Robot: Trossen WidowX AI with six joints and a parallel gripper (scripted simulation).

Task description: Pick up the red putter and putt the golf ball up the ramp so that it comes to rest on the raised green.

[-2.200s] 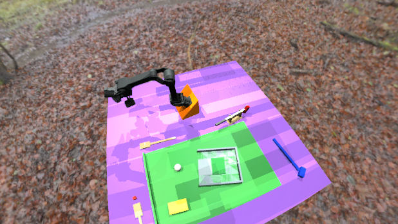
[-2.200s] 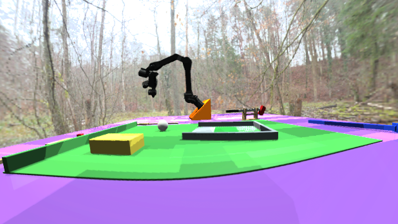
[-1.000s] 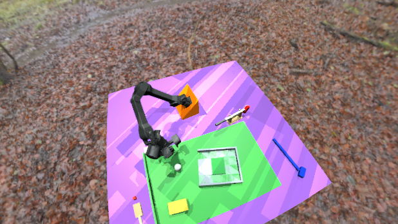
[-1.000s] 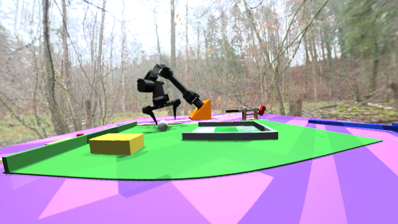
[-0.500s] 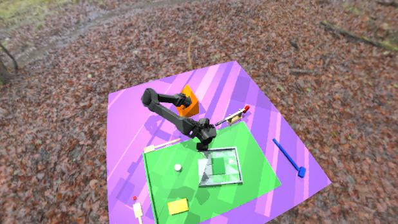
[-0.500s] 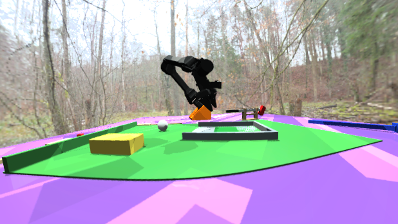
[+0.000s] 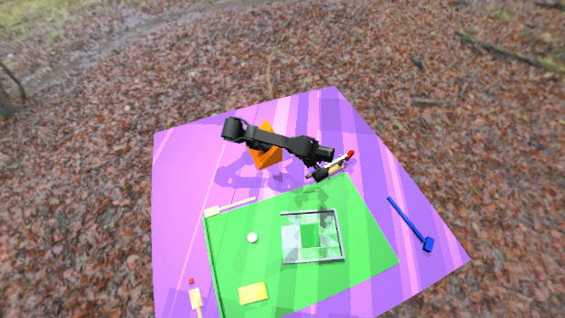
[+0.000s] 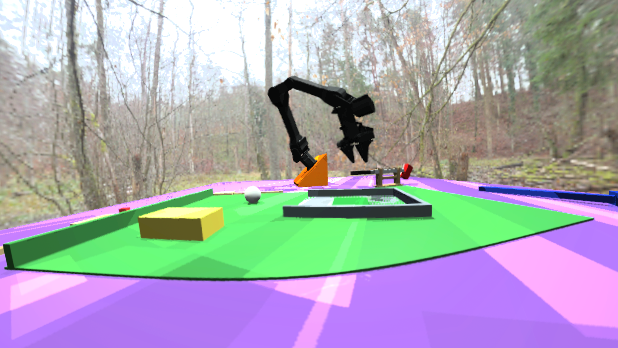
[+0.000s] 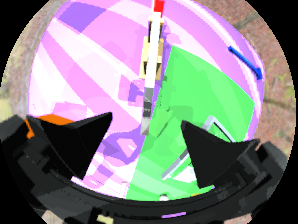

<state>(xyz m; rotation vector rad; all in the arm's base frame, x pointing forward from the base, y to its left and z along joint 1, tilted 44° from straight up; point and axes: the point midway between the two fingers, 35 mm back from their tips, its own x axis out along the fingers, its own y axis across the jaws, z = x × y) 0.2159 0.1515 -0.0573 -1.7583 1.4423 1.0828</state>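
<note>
Right now the red putter is 30 mm behind my gripper tip, 110 mm to the left of it and 40 mm below it. Round my gripper tip: white golf ball 190 mm ahead, 350 mm to the right, 70 mm below; blue putter 370 mm ahead, 340 mm to the left, 80 mm below; wooden stand 30 mm behind, 130 mm to the left, 60 mm below.
</note>
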